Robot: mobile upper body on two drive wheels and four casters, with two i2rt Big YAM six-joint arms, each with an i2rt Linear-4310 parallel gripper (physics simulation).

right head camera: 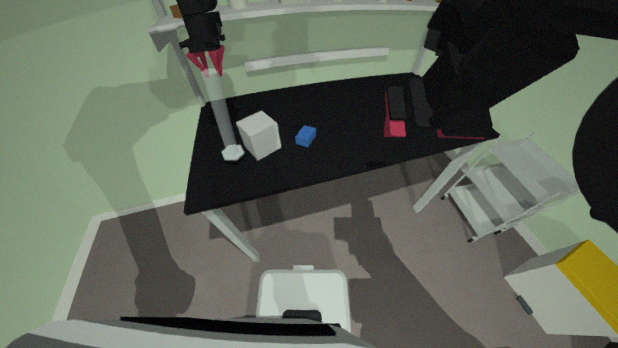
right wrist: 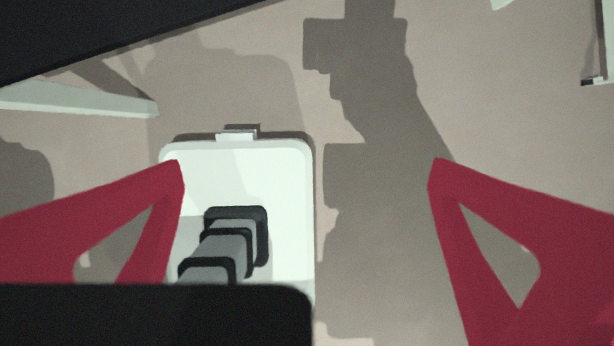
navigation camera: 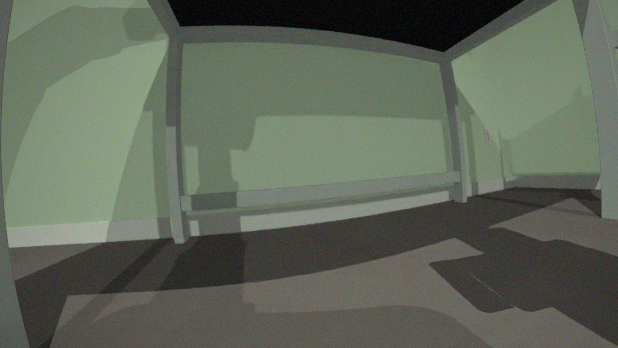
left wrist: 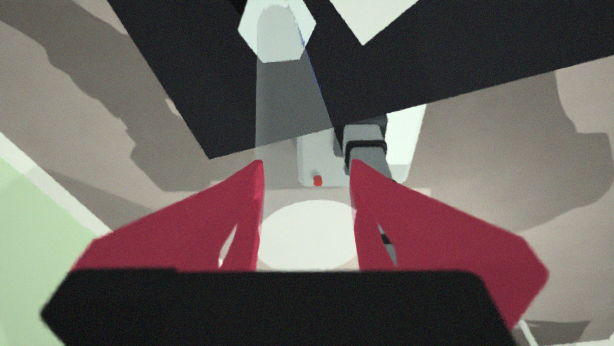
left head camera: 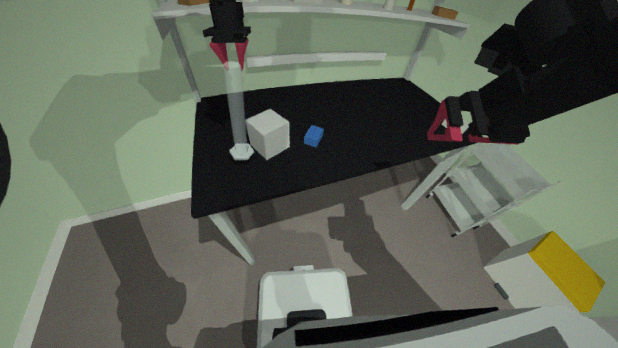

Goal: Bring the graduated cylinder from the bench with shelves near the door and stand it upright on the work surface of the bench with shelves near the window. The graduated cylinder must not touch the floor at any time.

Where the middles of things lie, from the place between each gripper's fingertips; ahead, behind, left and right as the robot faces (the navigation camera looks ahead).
Right now the graduated cylinder (left head camera: 232,70) is 480 mm to the left of my right hand, 270 mm ahead of it and 160 mm below it.
The graduated cylinder lies 14 cm below my left hand, 3 cm to the left of it and 2 cm behind it.
